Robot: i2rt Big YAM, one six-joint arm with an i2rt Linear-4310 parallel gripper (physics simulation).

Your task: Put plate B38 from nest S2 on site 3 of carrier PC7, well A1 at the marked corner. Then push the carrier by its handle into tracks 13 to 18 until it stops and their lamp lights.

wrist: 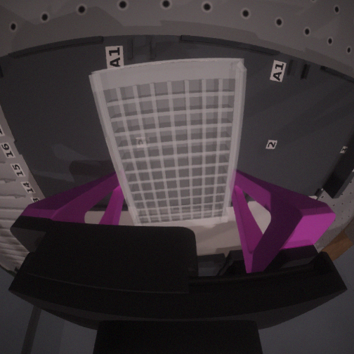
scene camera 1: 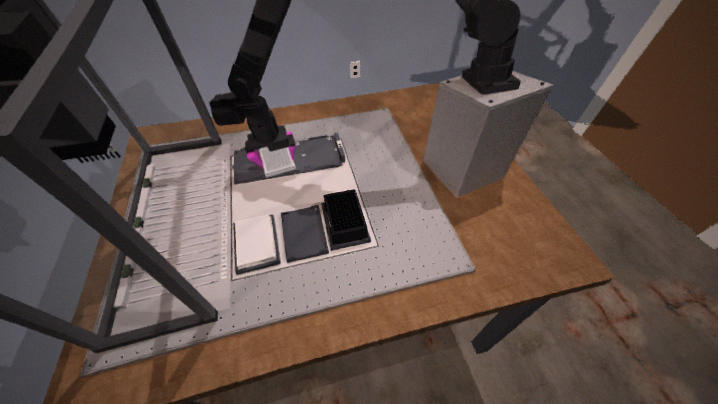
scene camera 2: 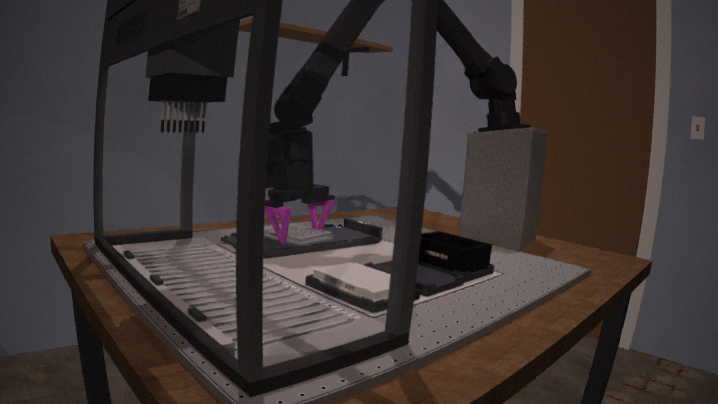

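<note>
My gripper (scene camera 1: 277, 156) (scene camera 2: 300, 235) (wrist: 177, 175) is shut on a pale, clear-walled plate (scene camera 1: 278, 161) (scene camera 2: 306, 232) (wrist: 172, 130), its magenta fingers on the long sides. The plate appears level, slightly above the dark carrier (scene camera 1: 318, 153) (scene camera 2: 351, 235) (wrist: 45, 100); the exact gap is unclear. In the wrist view it covers the "3" label and lies right of that site's A1 mark (wrist: 114, 56); the "2" label (wrist: 270, 144) is uncovered to its right. The plate's code is unreadable. The carrier's upright handle (scene camera 1: 339, 148) (scene camera 2: 362, 227) is at its right end. The tracks (scene camera 1: 185, 221) (scene camera 2: 200, 291) lie left of the carrier.
A white plate (scene camera 1: 255, 243) (scene camera 2: 351, 281), a bare dark nest (scene camera 1: 303, 235) and a black box (scene camera 1: 345, 216) (scene camera 2: 455, 251) form a row in front of the carrier. Frame posts (scene camera 2: 251, 200) surround the tracks. Green blocks (scene camera 1: 138, 221) (scene camera 2: 197, 314) stand at the tracks' far ends.
</note>
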